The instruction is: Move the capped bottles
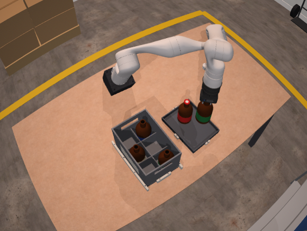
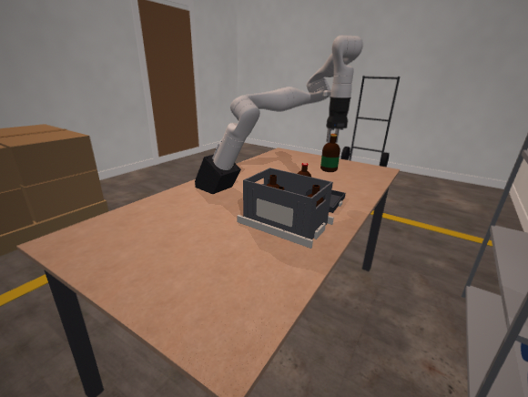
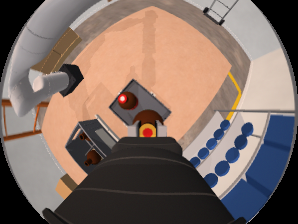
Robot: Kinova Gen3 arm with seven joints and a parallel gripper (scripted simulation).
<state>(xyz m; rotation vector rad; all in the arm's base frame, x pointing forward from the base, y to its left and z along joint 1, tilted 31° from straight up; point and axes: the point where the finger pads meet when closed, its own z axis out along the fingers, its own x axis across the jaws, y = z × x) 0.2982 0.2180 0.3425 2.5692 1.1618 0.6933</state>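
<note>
My gripper is now 210 mm above the bottle, 110 mm past it and 20 mm to the left of it. The rest, counted from my hand: dark tray 280 mm below, 50 mm behind, 10 mm to the right; then dark grey crate 290 mm to the right, 210 mm below, 30 mm behind.
</note>
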